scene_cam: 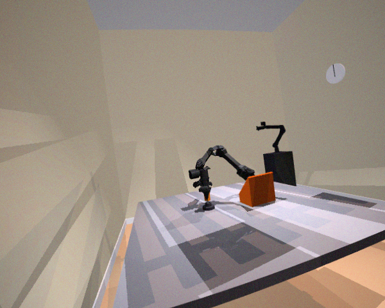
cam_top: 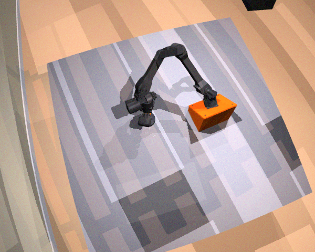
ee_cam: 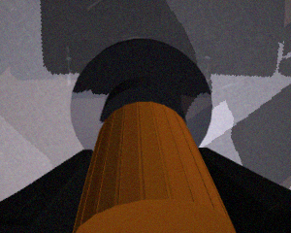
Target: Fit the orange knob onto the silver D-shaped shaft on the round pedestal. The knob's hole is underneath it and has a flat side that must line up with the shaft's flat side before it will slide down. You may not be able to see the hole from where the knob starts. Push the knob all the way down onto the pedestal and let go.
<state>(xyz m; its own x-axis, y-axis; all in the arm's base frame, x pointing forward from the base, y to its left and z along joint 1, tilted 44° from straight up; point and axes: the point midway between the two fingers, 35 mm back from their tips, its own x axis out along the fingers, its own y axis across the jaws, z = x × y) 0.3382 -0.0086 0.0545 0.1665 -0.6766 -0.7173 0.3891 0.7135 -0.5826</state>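
Right now the orange knob is 30 mm above my gripper tip. Also, from my gripper tip: dark round pedestal: 40 mm below.
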